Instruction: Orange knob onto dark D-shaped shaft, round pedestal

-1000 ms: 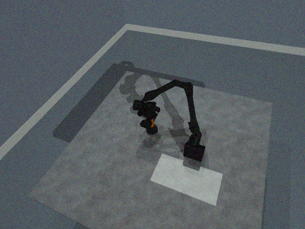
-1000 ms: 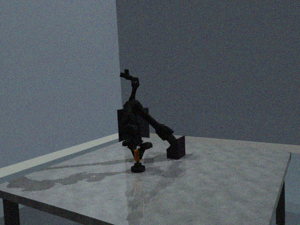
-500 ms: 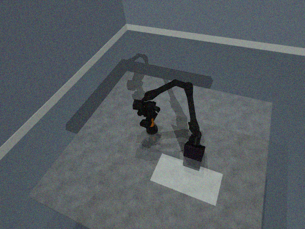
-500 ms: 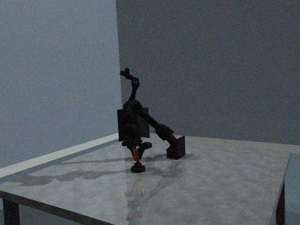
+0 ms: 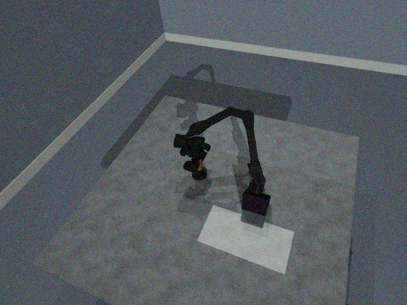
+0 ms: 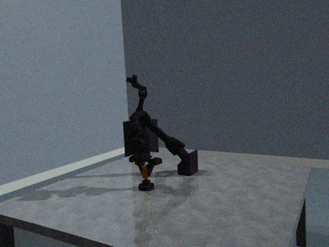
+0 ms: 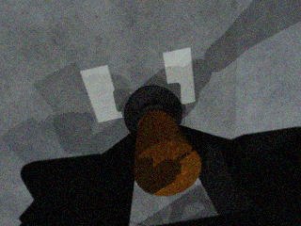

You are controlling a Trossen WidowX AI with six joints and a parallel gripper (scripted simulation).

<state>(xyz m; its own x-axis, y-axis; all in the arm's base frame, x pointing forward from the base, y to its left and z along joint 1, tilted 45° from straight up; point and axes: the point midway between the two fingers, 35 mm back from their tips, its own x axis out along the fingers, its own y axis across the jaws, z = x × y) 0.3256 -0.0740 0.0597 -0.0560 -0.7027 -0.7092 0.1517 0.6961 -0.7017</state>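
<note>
Right now my gripper tip is 20 mm below the orange knob. Round my gripper tip: round pedestal: 40 mm below.
</note>
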